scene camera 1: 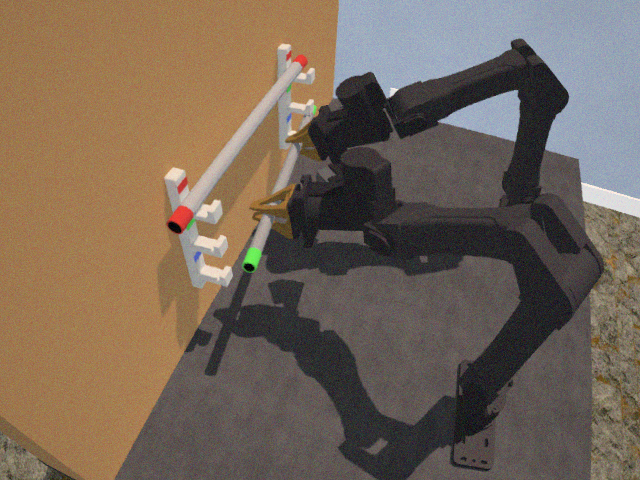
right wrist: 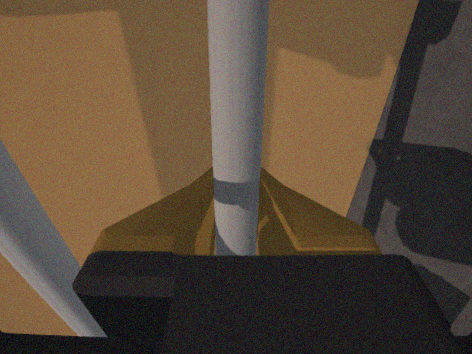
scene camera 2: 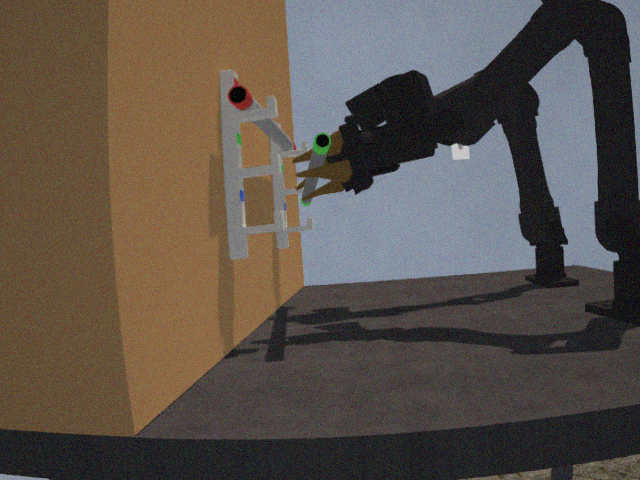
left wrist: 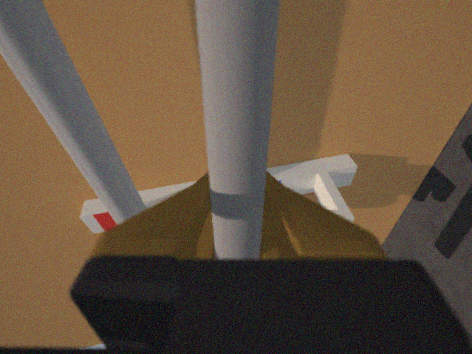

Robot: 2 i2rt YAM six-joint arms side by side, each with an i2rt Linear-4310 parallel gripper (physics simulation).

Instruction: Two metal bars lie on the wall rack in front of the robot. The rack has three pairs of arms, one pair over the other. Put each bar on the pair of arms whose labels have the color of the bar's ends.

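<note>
My left gripper: in scene camera 1, also left wrist view. My right gripper: pictured, right wrist view too. A green-ended bar, pictured. A red-ended bar, likewise. A wall, in the pictures. A blue-labelled arm, also there.
</note>
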